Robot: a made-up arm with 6 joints.
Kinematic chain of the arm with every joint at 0, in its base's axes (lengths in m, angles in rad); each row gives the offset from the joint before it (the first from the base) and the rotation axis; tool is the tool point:
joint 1: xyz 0 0 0.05 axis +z
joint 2: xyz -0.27 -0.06 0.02 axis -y
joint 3: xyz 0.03 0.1 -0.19 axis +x
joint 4: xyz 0 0.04 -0.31 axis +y
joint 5: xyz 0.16 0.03 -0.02 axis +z
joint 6: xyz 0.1 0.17 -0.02 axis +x
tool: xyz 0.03 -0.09 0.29
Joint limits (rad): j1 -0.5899..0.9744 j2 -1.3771..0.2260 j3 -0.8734..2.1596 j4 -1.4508..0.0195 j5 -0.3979..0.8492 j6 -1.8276..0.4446
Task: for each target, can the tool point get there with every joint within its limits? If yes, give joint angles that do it. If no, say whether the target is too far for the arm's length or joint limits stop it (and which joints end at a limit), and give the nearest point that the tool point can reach.
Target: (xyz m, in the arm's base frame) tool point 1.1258 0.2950 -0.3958
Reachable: no: joint limits stop it (at a limit: joint 1, joint 2, joint 4, joint 5, joint 6) | nearest point 0.5601 0.2641 -0.2910 | short by 0.576 m
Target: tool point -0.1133 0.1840 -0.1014
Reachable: yes | joints -0.1109 -0.2888 0.0678 -0.4875 -0.1820 -0.0322
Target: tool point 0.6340 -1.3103 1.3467
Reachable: no: too far | nearest point 0.0127 -0.3594 0.3750 | short by 1.495 m
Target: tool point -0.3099 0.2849 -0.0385
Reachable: yes | joints 0.3946 -0.0055 0.1216 -0.6169 0.1295 -0.6192
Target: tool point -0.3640 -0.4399 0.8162
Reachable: no: joint limits stop it (at a limit: joint 1, joint 2, joint 3, joint 6) | nearest point -0.2930 -0.2688 0.4905 | short by 0.375 m
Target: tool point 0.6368 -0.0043 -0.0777
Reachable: no: joint limits stop it (at a limit: joint 1, joint 4, joint 5, joint 6) | nearest point 0.4193 0.0688 -0.0369 | short by 0.233 m
